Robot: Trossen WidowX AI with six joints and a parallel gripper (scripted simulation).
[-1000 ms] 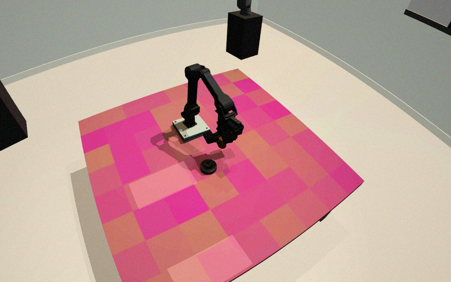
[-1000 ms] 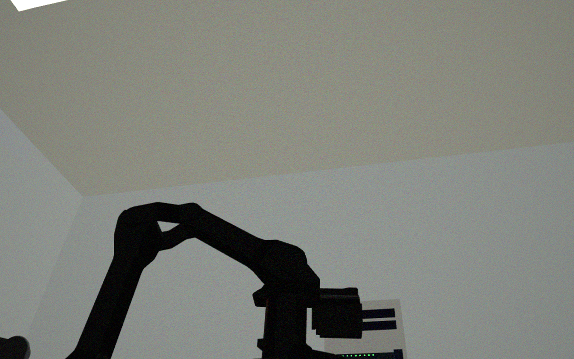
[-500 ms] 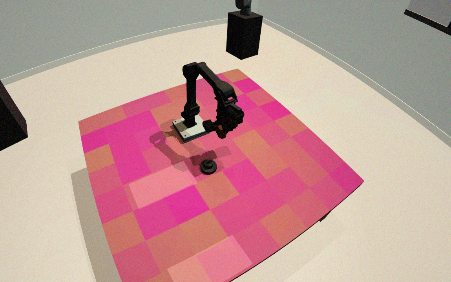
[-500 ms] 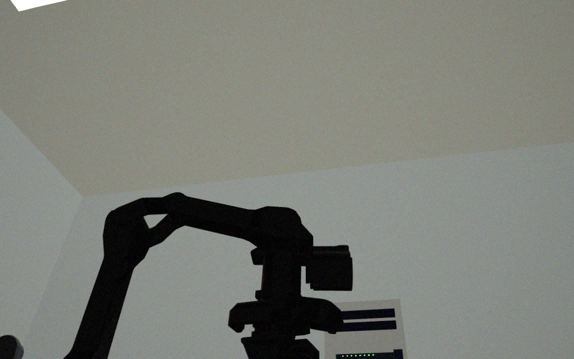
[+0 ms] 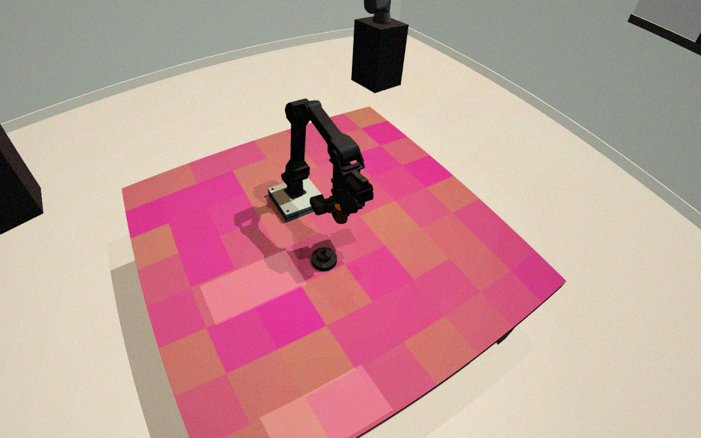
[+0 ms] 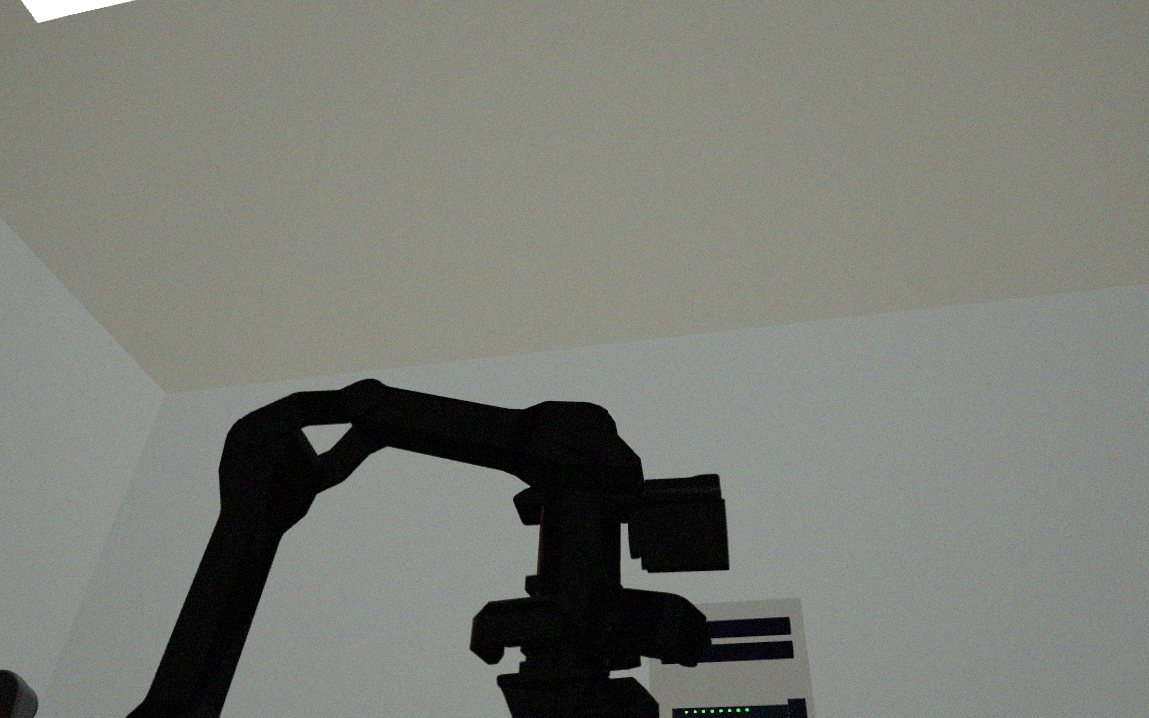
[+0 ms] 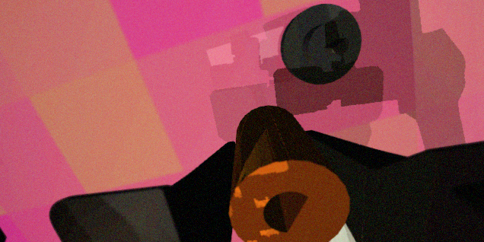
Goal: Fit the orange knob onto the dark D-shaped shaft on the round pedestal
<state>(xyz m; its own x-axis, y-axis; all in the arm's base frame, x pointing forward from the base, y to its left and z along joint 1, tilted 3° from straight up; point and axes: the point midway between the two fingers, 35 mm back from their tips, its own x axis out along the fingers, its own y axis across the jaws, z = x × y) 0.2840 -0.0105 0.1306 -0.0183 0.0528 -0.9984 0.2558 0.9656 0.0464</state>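
Right now my gripper tip is 10 cm above the round dark pedestal, 9 cm to the left of it and 2 cm short of it. The rest, counted from my gripper tip: orange knob 2 cm above.
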